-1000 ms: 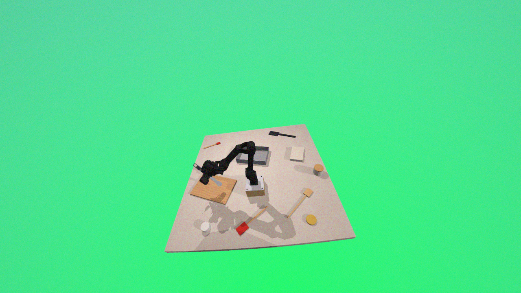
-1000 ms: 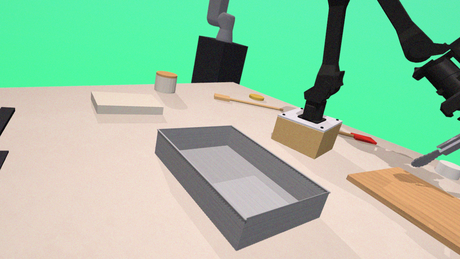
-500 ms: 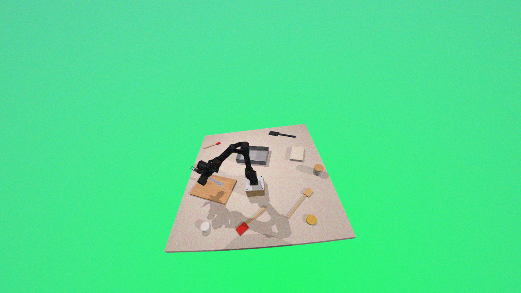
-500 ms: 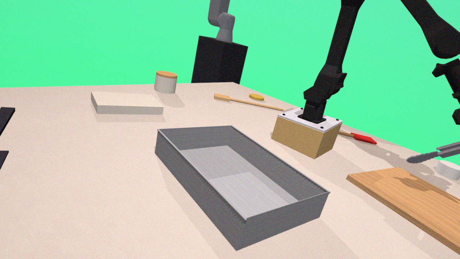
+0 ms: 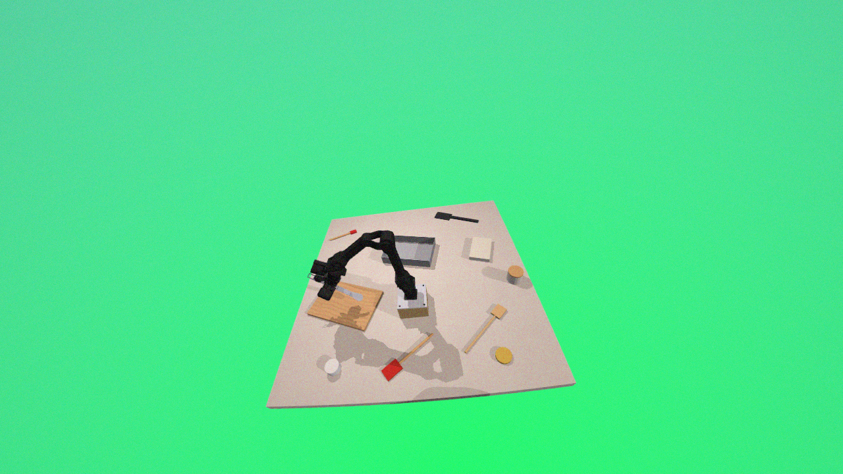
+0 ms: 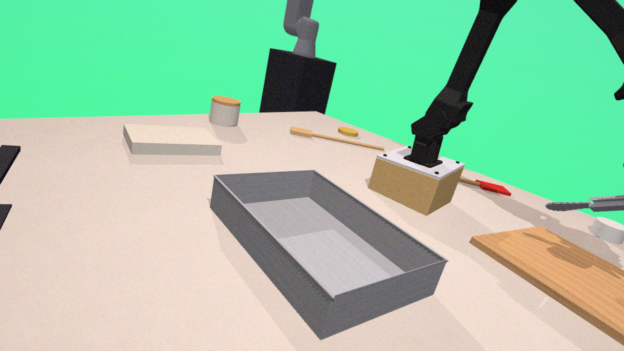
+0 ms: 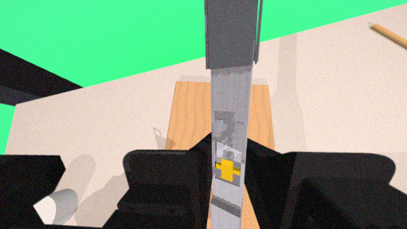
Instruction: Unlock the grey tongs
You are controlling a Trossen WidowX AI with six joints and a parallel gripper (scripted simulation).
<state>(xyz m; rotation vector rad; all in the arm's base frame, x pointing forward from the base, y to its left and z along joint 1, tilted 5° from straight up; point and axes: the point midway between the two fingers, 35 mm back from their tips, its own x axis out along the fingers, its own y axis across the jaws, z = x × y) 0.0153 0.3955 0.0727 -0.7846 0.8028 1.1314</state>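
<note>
Now: the yellow lock piece 1 cm behind my gripper tip, 2 cm to the right of it and 3 cm above it. The rest, counted from my gripper tip: wooden board 3 cm to the right, 14 cm below; then white puck 34 cm behind, 5 cm to the right, 13 cm below; then red spatula 31 cm behind, 38 cm to the right, 14 cm below.
</note>
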